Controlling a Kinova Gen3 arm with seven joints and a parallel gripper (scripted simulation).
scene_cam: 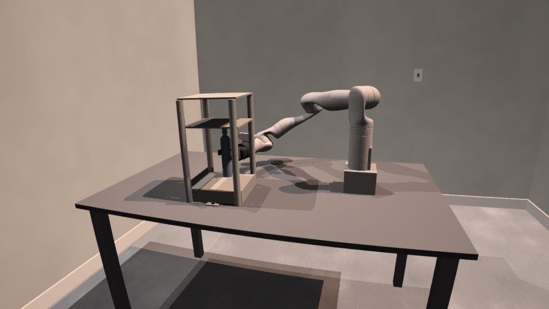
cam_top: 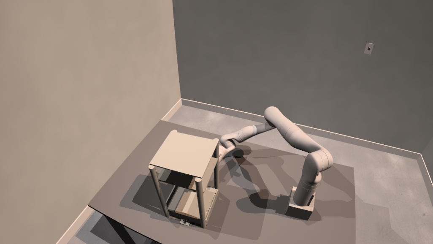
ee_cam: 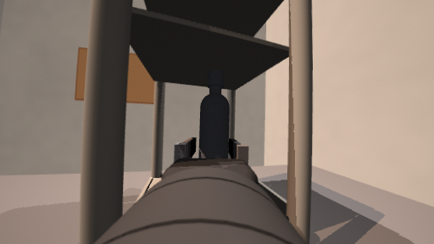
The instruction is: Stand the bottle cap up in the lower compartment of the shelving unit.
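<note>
My hand is 1 cm past the shelving unit, 6 cm to the right of it and 5 cm below it.
</note>
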